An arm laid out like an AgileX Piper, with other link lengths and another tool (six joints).
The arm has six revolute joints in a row. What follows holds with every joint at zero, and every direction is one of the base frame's. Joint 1 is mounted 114.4 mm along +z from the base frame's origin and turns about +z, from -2.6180 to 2.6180 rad. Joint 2 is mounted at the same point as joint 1 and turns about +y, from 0.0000 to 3.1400 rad. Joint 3 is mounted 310.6 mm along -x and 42.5 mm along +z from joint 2 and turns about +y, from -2.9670 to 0.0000 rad. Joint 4 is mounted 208.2 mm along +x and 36.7 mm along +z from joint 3 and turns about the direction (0.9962, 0, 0.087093), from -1.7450 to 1.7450 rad. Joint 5 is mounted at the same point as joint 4 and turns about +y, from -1.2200 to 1.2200 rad. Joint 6 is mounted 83.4 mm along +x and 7.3 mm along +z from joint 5 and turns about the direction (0.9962, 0, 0.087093), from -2.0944 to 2.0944 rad. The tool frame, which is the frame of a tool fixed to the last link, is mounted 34.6 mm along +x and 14.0 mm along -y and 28.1 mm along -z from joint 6; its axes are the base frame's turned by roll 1.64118, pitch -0.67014 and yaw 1.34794 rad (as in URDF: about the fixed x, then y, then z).
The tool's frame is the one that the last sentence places.
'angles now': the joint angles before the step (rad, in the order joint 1, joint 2, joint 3, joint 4, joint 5, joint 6). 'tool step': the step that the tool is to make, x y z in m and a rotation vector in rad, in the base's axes. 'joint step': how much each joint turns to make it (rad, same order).
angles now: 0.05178 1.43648 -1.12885 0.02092 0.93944 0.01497
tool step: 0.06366 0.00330 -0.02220 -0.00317 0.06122 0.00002
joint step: 0.00000 0.23549 -0.17521 0.00000 0.00102 0.00000
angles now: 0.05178 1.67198 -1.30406 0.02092 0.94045 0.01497
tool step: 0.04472 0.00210 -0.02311 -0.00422 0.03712 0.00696
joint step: 0.00000 0.16977 -0.14072 -0.00001 0.00836 -0.00718
